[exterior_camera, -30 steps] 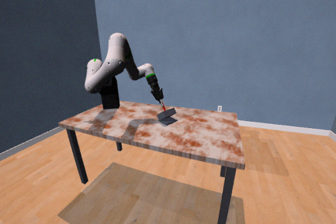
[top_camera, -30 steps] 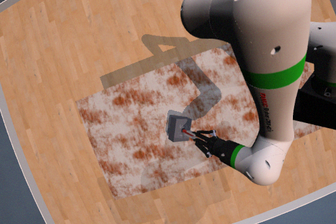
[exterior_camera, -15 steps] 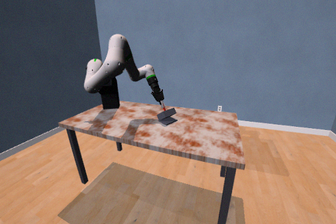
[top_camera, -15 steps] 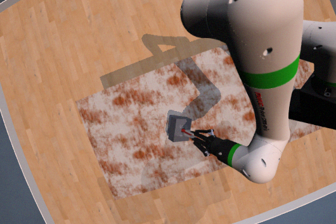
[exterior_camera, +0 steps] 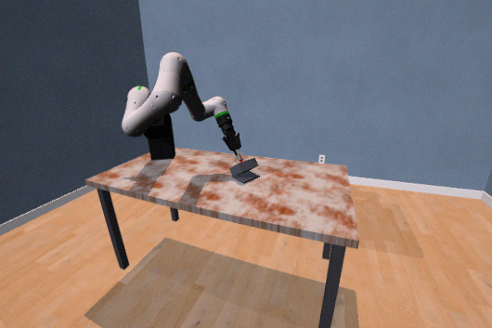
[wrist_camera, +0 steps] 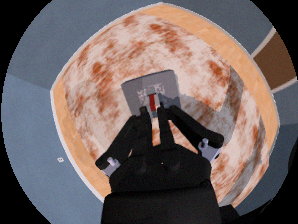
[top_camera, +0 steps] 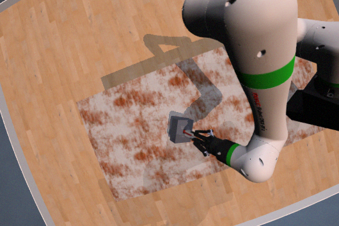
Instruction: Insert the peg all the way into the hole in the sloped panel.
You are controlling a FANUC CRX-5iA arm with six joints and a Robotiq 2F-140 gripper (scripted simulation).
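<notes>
My hand is 3 cm above the red peg, 2 cm short of it and 1 cm to the left of it.
</notes>
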